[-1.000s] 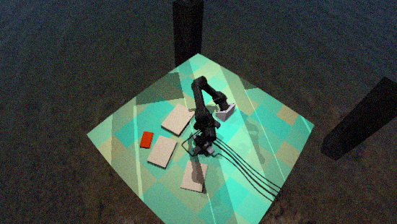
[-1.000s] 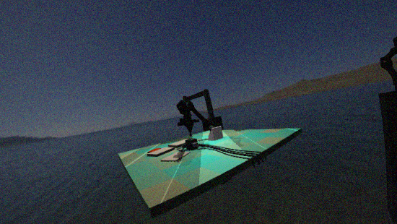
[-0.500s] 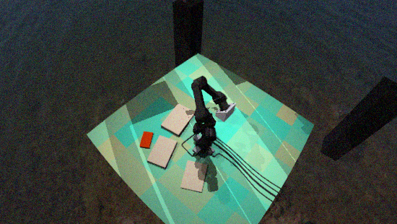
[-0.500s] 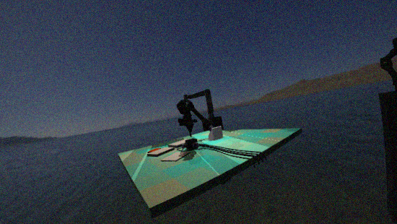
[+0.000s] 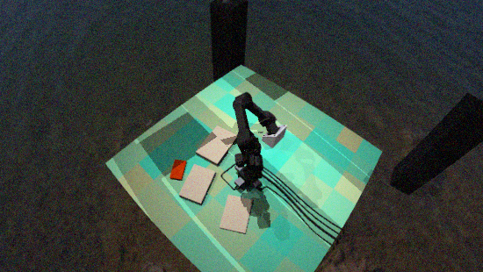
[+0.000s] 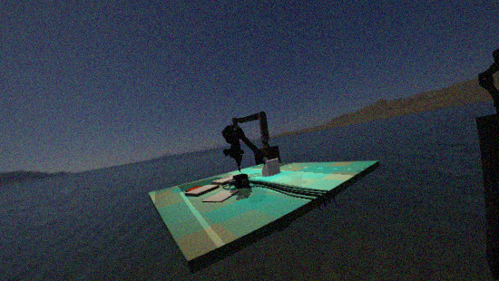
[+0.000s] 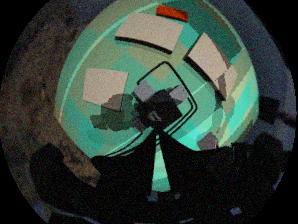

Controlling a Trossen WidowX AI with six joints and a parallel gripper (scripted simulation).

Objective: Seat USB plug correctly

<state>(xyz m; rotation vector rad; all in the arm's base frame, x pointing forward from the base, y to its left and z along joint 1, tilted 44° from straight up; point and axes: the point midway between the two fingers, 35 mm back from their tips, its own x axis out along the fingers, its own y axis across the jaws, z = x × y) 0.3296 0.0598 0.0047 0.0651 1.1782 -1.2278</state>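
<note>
Now: the USB plug 20 mm below my gripper tip. The rest, counted from my gripper tip: red flat block: 180 mm ahead, 370 mm to the right, 130 mm below.
</note>
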